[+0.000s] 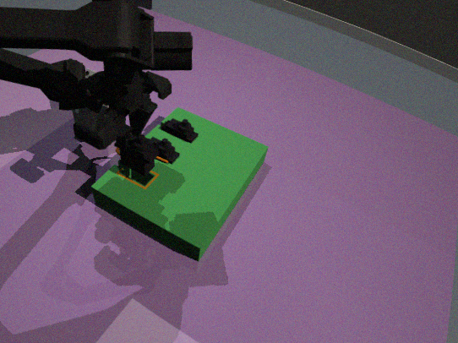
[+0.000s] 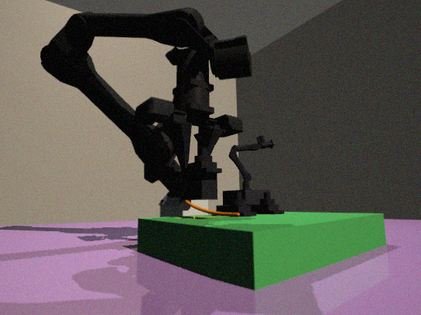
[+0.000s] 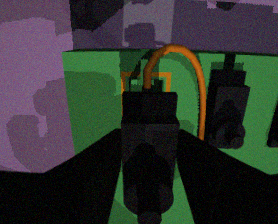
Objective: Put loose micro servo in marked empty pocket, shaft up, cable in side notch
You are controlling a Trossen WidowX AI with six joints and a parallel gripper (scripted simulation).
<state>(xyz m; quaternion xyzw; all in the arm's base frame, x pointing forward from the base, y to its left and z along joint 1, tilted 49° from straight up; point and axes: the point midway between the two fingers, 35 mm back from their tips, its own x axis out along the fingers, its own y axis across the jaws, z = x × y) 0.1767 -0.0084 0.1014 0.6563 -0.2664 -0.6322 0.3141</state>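
Right now the green deck is 120 mm ahead of my gripper tip, 100 mm below it and 80 mm to the left of it.
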